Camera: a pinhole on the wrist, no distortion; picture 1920 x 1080 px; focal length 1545.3 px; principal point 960.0 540.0 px. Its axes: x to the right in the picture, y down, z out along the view. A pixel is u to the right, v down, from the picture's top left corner.
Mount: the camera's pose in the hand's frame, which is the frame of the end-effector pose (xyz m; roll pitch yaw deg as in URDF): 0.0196 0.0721 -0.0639 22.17 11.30 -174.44
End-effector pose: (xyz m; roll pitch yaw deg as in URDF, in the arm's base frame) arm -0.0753 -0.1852 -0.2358 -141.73 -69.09 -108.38
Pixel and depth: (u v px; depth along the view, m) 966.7 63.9 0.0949
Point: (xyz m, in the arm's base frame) -0.1946 -0.2349 -0.2702
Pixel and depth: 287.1 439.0 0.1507
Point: -0.1829 -0.3183 -0.2427
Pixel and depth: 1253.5 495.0 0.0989
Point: -0.1660 -0.2299 -0.2846
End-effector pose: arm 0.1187 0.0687 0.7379 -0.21 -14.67 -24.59
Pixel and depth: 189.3 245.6 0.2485
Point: 0.2461 0.2495 0.9219
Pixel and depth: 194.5 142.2 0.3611
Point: 0.2857 0.3284 1.0218
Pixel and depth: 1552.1 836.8 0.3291
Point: -0.0380 0.2725 0.9195
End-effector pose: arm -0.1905 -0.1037 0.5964 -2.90 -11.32 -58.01
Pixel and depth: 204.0 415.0 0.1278
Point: -0.0531 -0.0664 0.6595
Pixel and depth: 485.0 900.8 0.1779
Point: -0.0926 -0.0556 0.7194
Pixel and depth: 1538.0 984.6 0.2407
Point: -0.1897 0.0715 0.7280
